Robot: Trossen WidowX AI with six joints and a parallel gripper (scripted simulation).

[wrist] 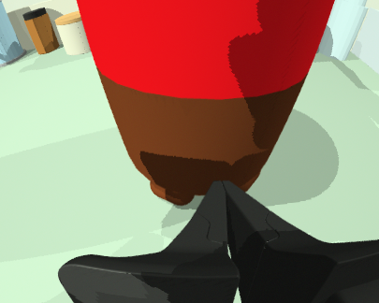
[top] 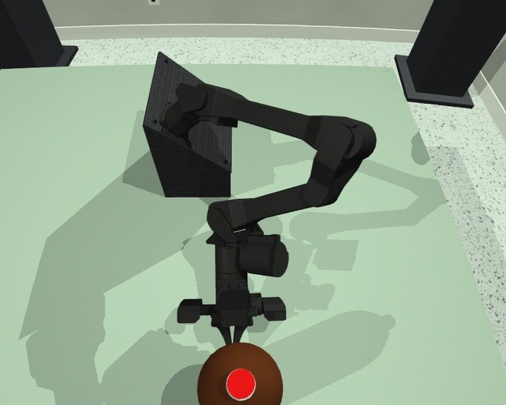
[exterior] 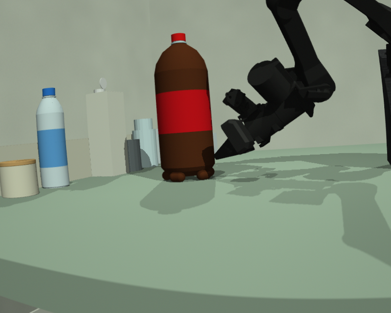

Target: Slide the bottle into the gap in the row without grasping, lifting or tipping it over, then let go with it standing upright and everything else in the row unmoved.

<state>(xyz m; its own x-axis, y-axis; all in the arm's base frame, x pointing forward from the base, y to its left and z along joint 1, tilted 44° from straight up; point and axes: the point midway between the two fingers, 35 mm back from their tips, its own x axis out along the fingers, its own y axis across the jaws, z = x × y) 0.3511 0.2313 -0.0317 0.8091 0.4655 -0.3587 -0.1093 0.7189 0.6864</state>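
My gripper is now 9 cm short of the brown cola bottle, 2 cm to the right of it and 9 cm below it. From my hand the other things lie so: cream canister 32 cm ahead, 28 cm to the left, 2 cm below; grey cup 37 cm ahead, 14 cm to the right, 4 cm below; blue-labelled water bottle 34 cm ahead, 16 cm to the left, 5 cm above.
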